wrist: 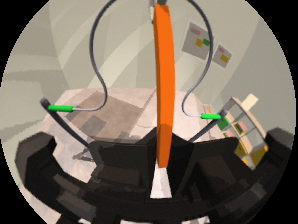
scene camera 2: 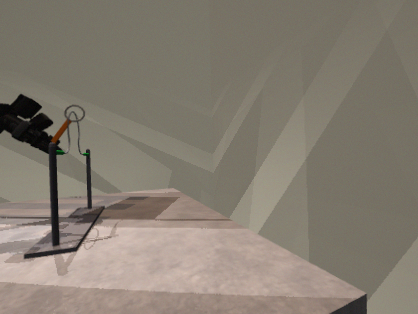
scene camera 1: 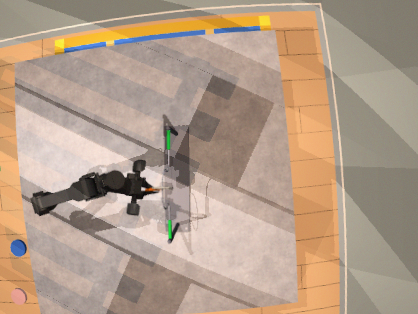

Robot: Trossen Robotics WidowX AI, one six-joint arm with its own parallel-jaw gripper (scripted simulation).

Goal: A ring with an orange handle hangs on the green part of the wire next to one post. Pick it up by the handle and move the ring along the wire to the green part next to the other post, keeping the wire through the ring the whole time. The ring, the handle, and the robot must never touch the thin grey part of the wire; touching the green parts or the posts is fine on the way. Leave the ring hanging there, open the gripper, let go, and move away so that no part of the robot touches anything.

Labels:
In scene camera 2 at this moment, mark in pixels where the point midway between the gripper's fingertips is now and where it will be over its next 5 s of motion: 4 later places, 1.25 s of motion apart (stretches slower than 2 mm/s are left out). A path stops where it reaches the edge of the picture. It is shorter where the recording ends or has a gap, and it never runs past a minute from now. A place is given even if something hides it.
My gripper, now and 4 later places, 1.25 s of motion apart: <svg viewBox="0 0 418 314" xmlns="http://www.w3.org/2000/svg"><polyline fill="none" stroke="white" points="61,151 57,144 54,131 53,123 56,160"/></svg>

